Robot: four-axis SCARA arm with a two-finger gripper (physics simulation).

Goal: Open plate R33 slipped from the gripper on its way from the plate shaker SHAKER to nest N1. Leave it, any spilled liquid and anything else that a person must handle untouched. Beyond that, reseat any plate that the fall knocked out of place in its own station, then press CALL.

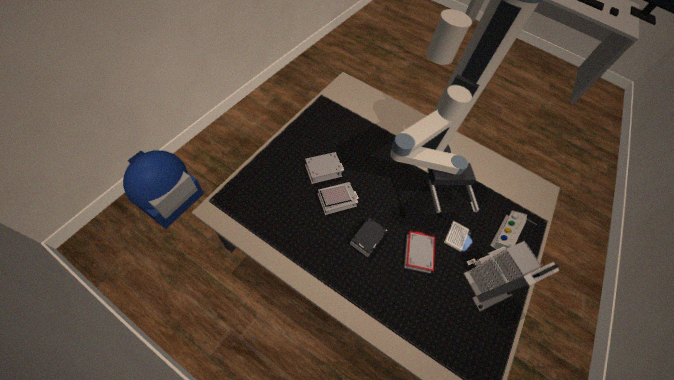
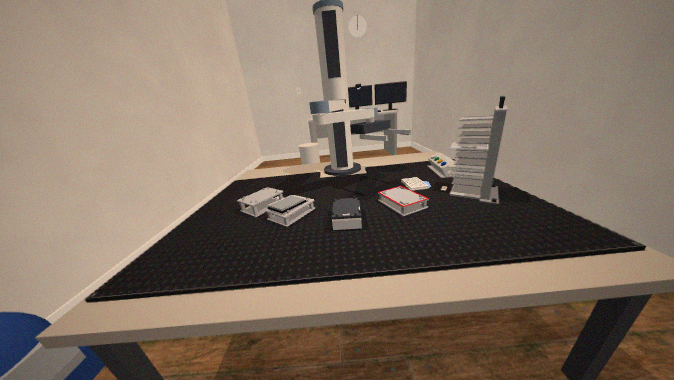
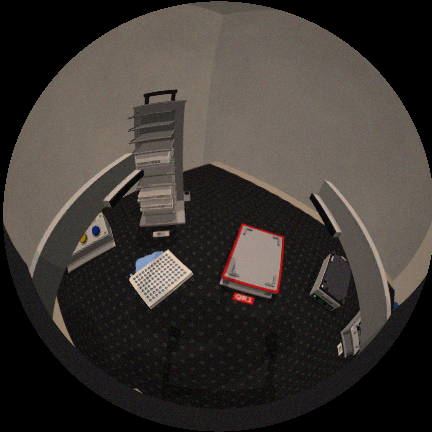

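Plate R33, white with many wells, lies on the mat partly over a blue spill. My gripper is open and empty, high above the mat on the arm's side of the plate. The dark-topped shaker bears no visible plate. A plate with a reddish top and dark rim sits off-centre on a grey nest; its tilt is unclear. The button panel has green, yellow and blue buttons; CALL is unreadable.
A red-edged station, labelled QR1, stands between shaker and spill. Another grey nest stands beside the loaded one. A tall plate rack stands near the table's edge by the panel.
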